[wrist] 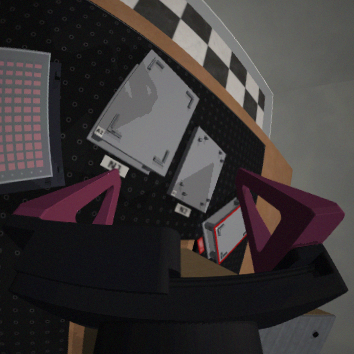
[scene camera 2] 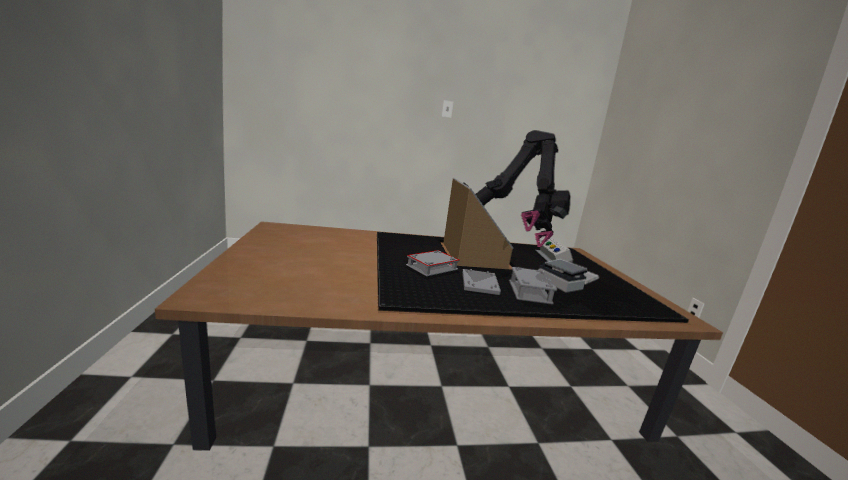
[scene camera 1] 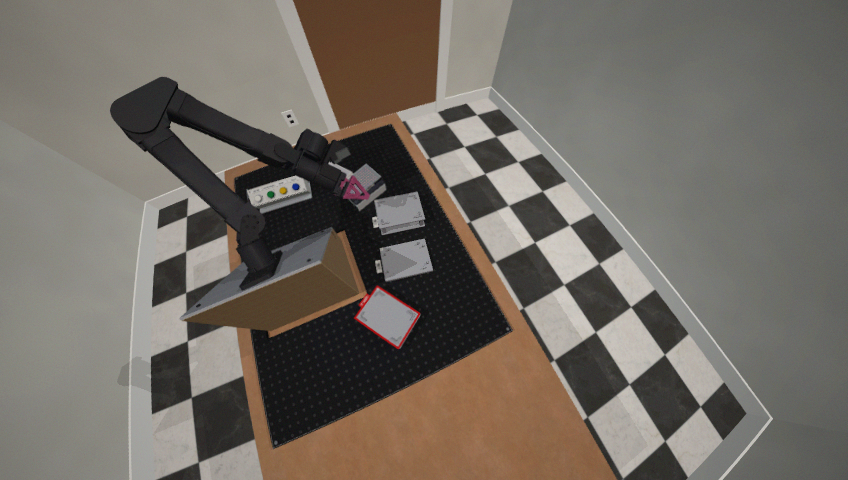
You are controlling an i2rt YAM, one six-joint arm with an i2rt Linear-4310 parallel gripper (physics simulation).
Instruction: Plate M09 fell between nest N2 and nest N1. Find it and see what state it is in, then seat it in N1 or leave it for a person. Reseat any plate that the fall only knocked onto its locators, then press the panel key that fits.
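Seen in the pictures: gripper, fingertip midpoint: [wrist: 177,174] [scene camera 2: 533,239] [scene camera 1: 364,196]; arm's base, origin of the base link: [scene camera 2: 475,202] [scene camera 1: 265,268].
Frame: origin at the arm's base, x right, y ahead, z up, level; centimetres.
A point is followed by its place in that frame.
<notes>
Nest N1 [scene camera 1: 399,205] {x -9.2, y 41.9, z -17.2 cm} [scene camera 2: 531,278] {x -6.4, y 42.2, z -17.2 cm} [wrist: 150,107] {x -9.1, y 41.0, z -17.2 cm} is a raised grey stand with bare corner locators, tagged A1. Nest N2 [scene camera 1: 404,256] {x 7.4, y 34.2, z -21.3 cm} [scene camera 2: 482,280] {x 8.2, y 35.3, z -21.3 cm} [wrist: 200,172] {x 7.8, y 33.7, z -21.3 cm} is lower, with small pins and no plate on top. A plate with pink wells [wrist: 20,115] {x -23.7, y 34.6, z -15.0 cm} lies on a dark base at the left of the wrist view, beside N1; in the scene views this stack [scene camera 1: 367,176] {x -26.2, y 37.4, z -15.5 cm} [scene camera 2: 565,267] {x -24.4, y 35.8, z -15.3 cm} sits askew. No M09 label is readable. The key panel [scene camera 1: 278,192] {x -38.4, y 5.4, z -16.2 cm} [scene camera 2: 555,249] {x -37.2, y 11.1, z -16.2 cm} has white, green, yellow and blue keys. My gripper [scene camera 2: 534,236] {x -11.2, y 31.4, z -6.3 cm} [wrist: 177,174] {x -11.2, y 31.4, z -6.3 cm} is open and empty, above the mat near the stack.
A red-edged grey stand [scene camera 1: 387,317] {x 22.7, y 19.8, z -18.9 cm} [scene camera 2: 432,258] {x 23.0, y 20.9, z -18.8 cm} [wrist: 231,232] {x 21.3, y 19.4, z -18.8 cm} stands beyond N2, turned at an angle. The wedge-shaped arm mount [scene camera 1: 297,282] {x 9.3, y 7.4, z 3.1 cm} [scene camera 2: 476,237] {x 4.2, y 15.7, z -11.2 cm} rises beside the nests. A black mat [scene camera 1: 321,386] {x 29.7, y -6.9, z -22.8 cm} [scene camera 2: 416,300] {x 34.9, y 47.5, z -22.8 cm} lies on the wooden table [scene camera 1: 440,410] {x 52.9, y 19.7, z -24.1 cm} [scene camera 2: 285,279] {x 73.9, y 30.7, z -24.1 cm}.
</notes>
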